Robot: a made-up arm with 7 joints. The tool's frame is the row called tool.
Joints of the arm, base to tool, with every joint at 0 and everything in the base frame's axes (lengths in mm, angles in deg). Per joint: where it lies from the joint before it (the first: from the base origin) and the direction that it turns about. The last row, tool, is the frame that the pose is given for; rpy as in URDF.
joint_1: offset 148.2 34 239.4 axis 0.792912 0.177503 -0.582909
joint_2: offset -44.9 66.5 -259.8 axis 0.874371 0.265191 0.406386
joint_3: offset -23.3 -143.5 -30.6 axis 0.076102 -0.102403 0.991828
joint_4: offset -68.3 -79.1 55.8 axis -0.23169 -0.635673 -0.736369
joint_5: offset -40.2 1.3 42.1 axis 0 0 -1
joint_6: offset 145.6 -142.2 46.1 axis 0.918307 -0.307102 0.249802
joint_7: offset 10.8 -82.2 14 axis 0 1 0
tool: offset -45.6 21 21.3 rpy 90 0 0
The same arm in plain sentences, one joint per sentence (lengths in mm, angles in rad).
The arm has seven revolute joints in a row. What follows holds with every joint at zero, and every direction is one of the base frame's. Joint 1 is mounted 148.2 mm along +x and 34 mm along +y and 239.4 mm along +z from the base frame's origin and turns about the direction (0.792912, 0.177503, -0.582909). Joint 2 is mounted 44.9 mm along -x and 66.5 mm along +y and 259.8 mm along -z from joint 1 and turns about the direction (0.874371, 0.265191, 0.406386). Joint 3 is mounted 23.3 mm along -x and 143.5 mm along -y and 30.6 mm along -z from joint 2 and turns about the direction (0.076102, -0.102403, 0.991828). Joint 4 is mounted 68.3 mm along -x and 79.1 mm along -y and 55.8 mm along +z from joint 3 and turns about the direction (-0.23169, -0.635673, -0.736369). Joint 5 is mounted 40.2 mm along -x and 1.3 mm along +y and 42.1 mm along +z from joint 4 and turns about -z. Joint 6 is mounted 145.6 mm along +x and 142.2 mm along -y and 46.1 mm along +z from joint 5 and turns about the direction (0.918307, -0.307102, 0.249802). Joint 7 is mounted 10.8 mm along +x and 82.2 mm along -y and 14 mm along +z from joint 6 and turns about +y. The tool frame, which is the frame that the pose is given for, is mounted 45.6 mm along -x and 21 mm along +y and 21.3 mm along +z from joint 7; its axes are the base frame's turned by roll 1.5708, pitch 0 and yaw 0 rad (as in URDF: about the fixed x, then y, then z).
